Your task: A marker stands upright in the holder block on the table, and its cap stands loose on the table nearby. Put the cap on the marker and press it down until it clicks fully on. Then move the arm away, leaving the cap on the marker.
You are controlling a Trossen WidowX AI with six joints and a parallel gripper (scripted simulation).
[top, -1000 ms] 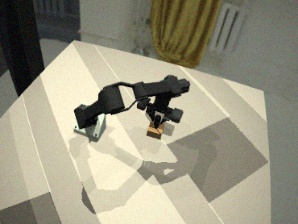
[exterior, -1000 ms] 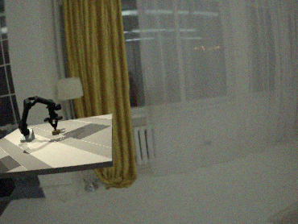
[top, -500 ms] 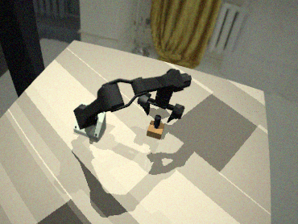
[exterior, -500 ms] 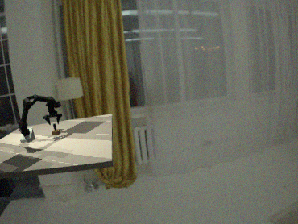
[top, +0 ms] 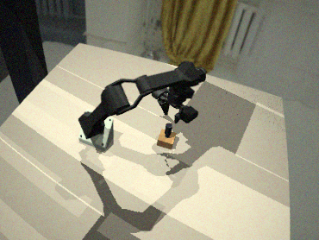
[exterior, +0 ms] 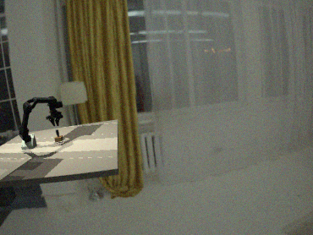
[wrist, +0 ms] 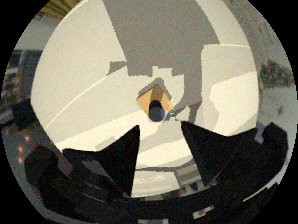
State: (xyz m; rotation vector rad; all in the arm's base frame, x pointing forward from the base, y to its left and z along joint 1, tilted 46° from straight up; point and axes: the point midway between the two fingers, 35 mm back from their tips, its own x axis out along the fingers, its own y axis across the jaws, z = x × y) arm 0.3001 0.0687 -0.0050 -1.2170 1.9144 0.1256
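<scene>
Right now my gripper tip is 6 cm above the dark cap.
</scene>
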